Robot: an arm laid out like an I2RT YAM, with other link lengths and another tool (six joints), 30 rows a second.
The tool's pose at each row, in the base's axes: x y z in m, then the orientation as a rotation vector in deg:
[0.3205 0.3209 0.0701 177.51 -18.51 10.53]
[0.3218 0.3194 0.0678 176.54 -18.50 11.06]
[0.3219 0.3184 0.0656 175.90 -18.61 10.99]
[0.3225 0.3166 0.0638 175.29 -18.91 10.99]
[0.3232 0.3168 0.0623 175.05 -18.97 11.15]
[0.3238 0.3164 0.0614 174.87 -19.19 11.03]
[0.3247 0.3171 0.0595 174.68 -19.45 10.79]
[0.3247 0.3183 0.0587 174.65 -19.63 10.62]
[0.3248 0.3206 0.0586 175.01 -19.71 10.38]
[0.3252 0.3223 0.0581 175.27 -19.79 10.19]
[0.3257 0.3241 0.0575 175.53 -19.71 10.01]
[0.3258 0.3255 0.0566 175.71 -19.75 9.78]
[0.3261 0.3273 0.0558 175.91 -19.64 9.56]
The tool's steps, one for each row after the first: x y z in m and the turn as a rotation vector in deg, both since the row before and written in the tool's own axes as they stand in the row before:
[0.0013 0.0012 0.0025 -0.89 0.47 0.01]
[0.0000 0.0009 0.0022 -0.63 0.04 0.07]
[0.0007 0.0016 0.0020 -0.58 0.08 0.20]
[0.0004 -0.0004 0.0016 -0.21 0.13 0.04]
[0.0005 0.0002 0.0010 -0.18 -0.06 0.14]
[0.0005 -0.0010 0.0019 -0.20 -0.13 0.17]
[-0.0004 -0.0012 0.0007 -0.04 -0.11 0.11]
[-0.0004 -0.0023 -0.0001 0.33 -0.21 0.04]
[0.0000 -0.0018 0.0004 0.24 -0.16 0.04]
[0.0000 -0.0019 0.0005 0.23 -0.15 -0.06]
[-0.0003 -0.0014 0.0008 0.15 -0.17 0.02]
[-0.0002 -0.0019 0.0007 0.16 -0.17 -0.08]

